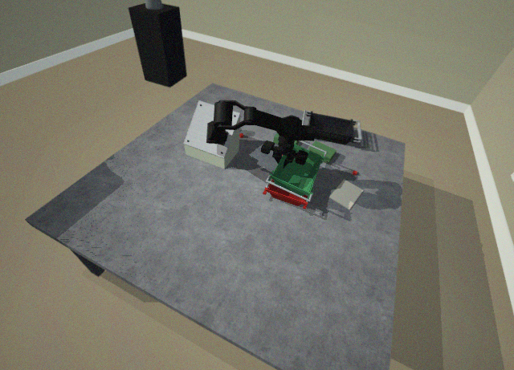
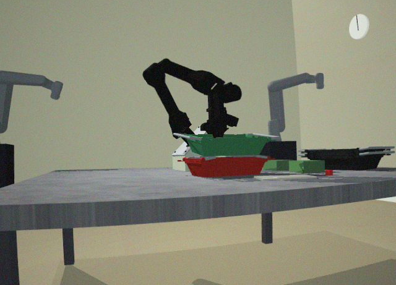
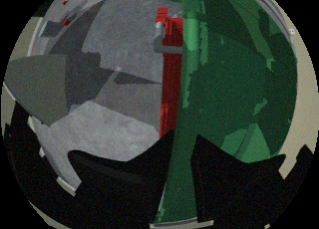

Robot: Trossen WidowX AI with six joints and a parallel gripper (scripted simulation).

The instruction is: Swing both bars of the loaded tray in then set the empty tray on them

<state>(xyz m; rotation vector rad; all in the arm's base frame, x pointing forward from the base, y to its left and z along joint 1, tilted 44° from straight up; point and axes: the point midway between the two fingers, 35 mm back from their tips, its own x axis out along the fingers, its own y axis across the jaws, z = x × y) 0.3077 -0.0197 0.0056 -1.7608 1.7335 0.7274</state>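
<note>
Right now my gripper tip is 7 cm short of the green tray and 3 cm below it. Round my gripper tip: pale flat card (30 cm ahead, 7 cm to the left, 9 cm below); then small red cube (32 cm ahead, 22 cm to the left, 8 cm below).
</note>
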